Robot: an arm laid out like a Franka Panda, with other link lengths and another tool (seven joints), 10 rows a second.
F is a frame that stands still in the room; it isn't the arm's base.
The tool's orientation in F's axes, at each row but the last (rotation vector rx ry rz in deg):
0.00 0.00 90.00
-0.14 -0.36 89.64
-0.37 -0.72 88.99
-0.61 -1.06 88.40
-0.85 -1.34 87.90
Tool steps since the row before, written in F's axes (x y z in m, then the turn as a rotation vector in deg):
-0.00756 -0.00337 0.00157 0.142 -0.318 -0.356
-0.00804 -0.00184 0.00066 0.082 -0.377 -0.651
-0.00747 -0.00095 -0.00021 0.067 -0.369 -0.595
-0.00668 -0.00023 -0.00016 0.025 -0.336 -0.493
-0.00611 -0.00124 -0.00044 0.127 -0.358 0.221
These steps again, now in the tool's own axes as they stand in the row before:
-0.00337 0.00756 0.00157 -0.318 -0.142 -0.356
-0.00189 0.00802 0.00071 -0.378 -0.081 -0.651
-0.00108 0.00745 -0.00012 -0.370 -0.066 -0.594
-0.00042 0.00667 -0.00003 -0.338 -0.025 -0.492
-0.00146 0.00607 -0.00028 -0.352 -0.145 0.220

